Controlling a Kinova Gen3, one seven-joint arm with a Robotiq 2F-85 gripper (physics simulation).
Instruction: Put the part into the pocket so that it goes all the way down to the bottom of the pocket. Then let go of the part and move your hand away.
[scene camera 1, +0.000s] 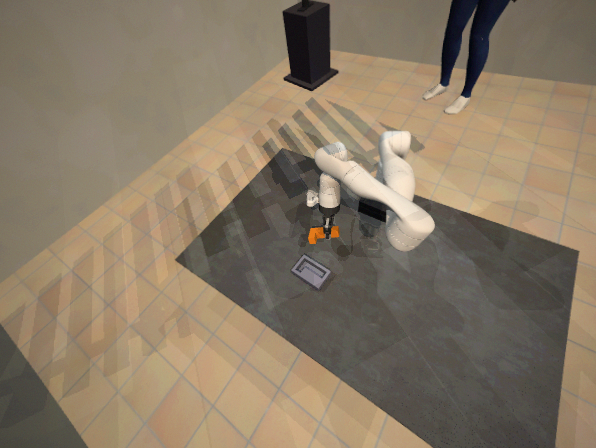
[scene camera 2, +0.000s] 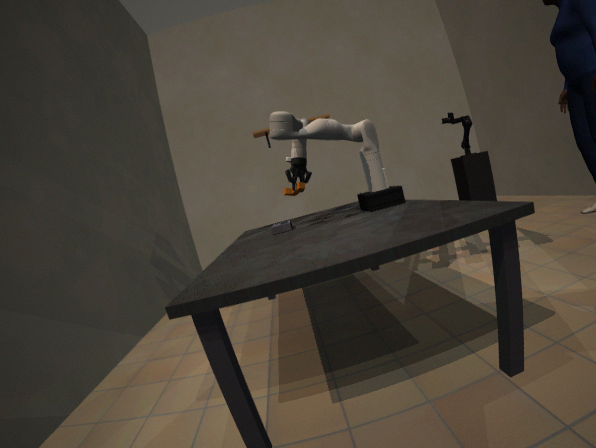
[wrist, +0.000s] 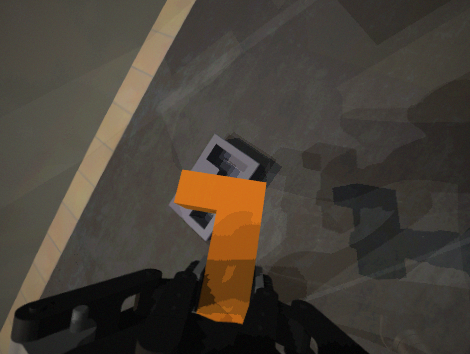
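There is a grey pocket block (wrist: 219, 157) here. There is also an orange L-shaped part (wrist: 238, 203), and it is clear of everything else, carried by my gripper (wrist: 230, 273).
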